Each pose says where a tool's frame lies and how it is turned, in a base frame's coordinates. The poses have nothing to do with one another.
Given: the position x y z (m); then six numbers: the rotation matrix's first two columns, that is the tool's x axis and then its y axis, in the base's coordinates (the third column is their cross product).
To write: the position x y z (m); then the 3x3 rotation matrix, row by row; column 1 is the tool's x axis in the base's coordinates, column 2 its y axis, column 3 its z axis. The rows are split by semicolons. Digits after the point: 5 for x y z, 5 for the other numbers.
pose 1, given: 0.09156 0.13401 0.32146 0.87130 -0.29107 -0.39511 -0.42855 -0.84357 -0.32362
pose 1, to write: 0.09156 0.13401 0.32146; 0.87130 -0.42855 -0.23911; -0.29107 -0.84357 0.45129; -0.39511 -0.32362 -0.85974
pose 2, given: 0.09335 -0.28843 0.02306 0.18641 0.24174 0.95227 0.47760 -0.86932 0.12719
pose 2, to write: 0.09335 -0.28843 0.02306; 0.18641 0.47760 0.85857; 0.24174 -0.86932 0.43109; 0.95227 0.12719 -0.27750
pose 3, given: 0.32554 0.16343 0.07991 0.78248 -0.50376 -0.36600 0.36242 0.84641 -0.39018
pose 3, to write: 0.32554 0.16343 0.07991; 0.78248 0.36242 0.50634; -0.50376 0.84641 0.17266; -0.36600 -0.39018 0.84487
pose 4, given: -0.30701 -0.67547 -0.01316 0.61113 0.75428 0.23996 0.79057 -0.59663 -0.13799
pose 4, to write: -0.30701 -0.67547 -0.01316; 0.61113 0.79057 0.03908; 0.75428 -0.59663 0.27404; 0.23996 -0.13799 -0.96093
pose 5, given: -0.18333 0.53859 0.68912 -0.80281 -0.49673 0.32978 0.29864 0.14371 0.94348
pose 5, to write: -0.18333 0.53859 0.68912; -0.80281 0.29864 -0.51605; -0.49673 0.14371 0.85592; 0.32978 0.94348 0.03297
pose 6, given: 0.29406 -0.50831 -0.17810 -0.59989 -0.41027 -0.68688 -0.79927 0.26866 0.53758
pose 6, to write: 0.29406 -0.50831 -0.17810; -0.59989 -0.79927 -0.03602; -0.41027 0.26866 0.87149; -0.68688 0.53758 -0.48908
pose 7, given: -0.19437 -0.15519 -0.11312 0.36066 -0.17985 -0.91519 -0.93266 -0.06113 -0.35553
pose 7, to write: -0.19437 -0.15519 -0.11312; 0.36066 -0.93266 0.00800; -0.17985 -0.06113 0.98179; -0.91519 -0.35553 -0.18979
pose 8, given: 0.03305 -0.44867 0.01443 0.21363 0.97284 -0.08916 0.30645 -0.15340 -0.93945
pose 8, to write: 0.03305 -0.44867 0.01443; 0.21363 0.30645 -0.92761; 0.97284 -0.15340 0.17337; -0.08916 -0.93945 -0.33090
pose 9, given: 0.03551 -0.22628 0.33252 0.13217 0.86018 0.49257 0.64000 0.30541 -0.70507
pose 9, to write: 0.03551 -0.22628 0.33252; 0.13217 0.64000 -0.75692; 0.86018 0.30541 0.40843; 0.49257 -0.70507 -0.51015
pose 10, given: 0.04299 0.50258 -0.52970 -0.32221 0.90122 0.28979 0.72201 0.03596 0.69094
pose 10, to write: 0.04299 0.50258 -0.52970; -0.32221 0.72201 0.61227; 0.90122 0.03596 0.43186; 0.28979 0.69094 -0.66228
